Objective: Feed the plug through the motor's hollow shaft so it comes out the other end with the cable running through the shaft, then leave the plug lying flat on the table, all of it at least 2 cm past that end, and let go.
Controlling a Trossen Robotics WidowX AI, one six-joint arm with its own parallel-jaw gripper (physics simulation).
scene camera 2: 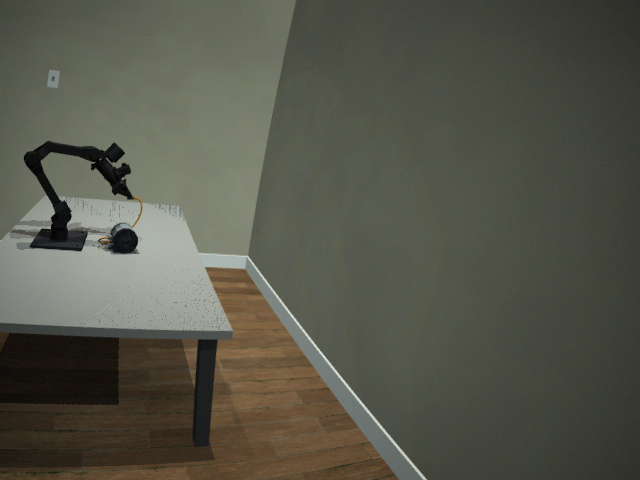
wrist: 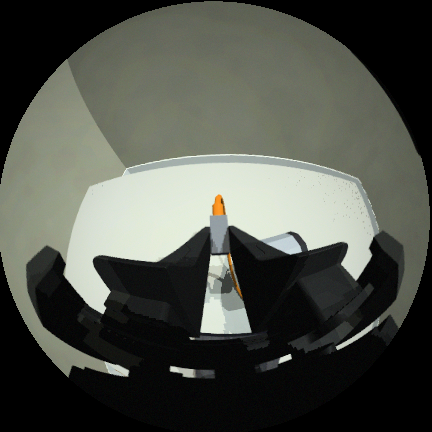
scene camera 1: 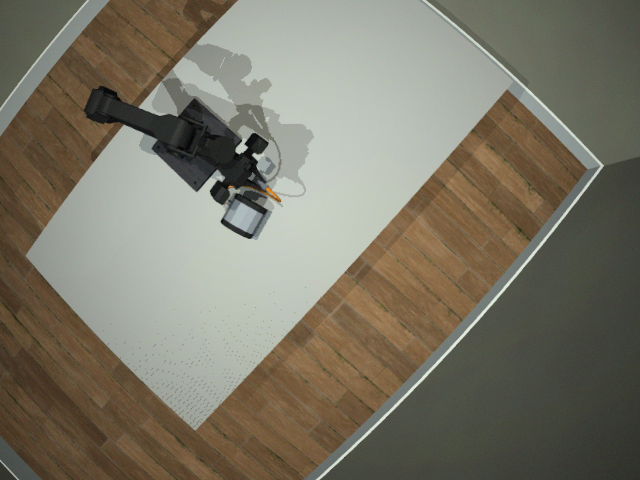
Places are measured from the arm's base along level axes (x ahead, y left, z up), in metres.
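Where they show: gripper, fingertip midpoint: [scene camera 2: 131,197] [wrist: 218,231] [scene camera 1: 263,185]; arm's base, link origin: [scene camera 2: 58,238] [scene camera 1: 189,147].
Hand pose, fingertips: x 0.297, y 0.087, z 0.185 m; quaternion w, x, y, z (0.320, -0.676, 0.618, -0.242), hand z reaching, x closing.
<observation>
Each offset is from my fingertips to the top centre of the thing. Level surfaces: height alone.
The motor @[dx -0.014, dy -0.110, dz -0.099 m] [scene camera 1: 245,215] [scene camera 2: 124,240] [wrist: 284,244], a silver cylinder with black ends, lies on its side on the table @[dz -0.201 m] [scene camera 1: 372,129] [scene camera 2: 62,289] [wrist: 150,200]. My gripper [scene camera 1: 265,182] [scene camera 2: 131,197] [wrist: 218,231] is shut on the grey plug @[dx -0.003, dy +0.000, dz +0.005 m] [wrist: 219,230] and holds it above the table, higher than the motor. The orange cable [scene camera 1: 273,194] [scene camera 2: 141,208] [wrist: 234,274] bends out from the plug and drops towards the motor. More orange cable loops low beside the motor in the second scene view. The shaft openings are hidden, so I cannot tell whether cable runs through.
The arm's black base plate [scene camera 1: 192,165] [scene camera 2: 43,241] is on the table near the motor. The table's long edge [scene camera 1: 345,272] runs beyond the motor, with wooden floor [scene camera 1: 403,304] [scene camera 2: 268,372] below. Dark arm shadows fall on the table.
</observation>
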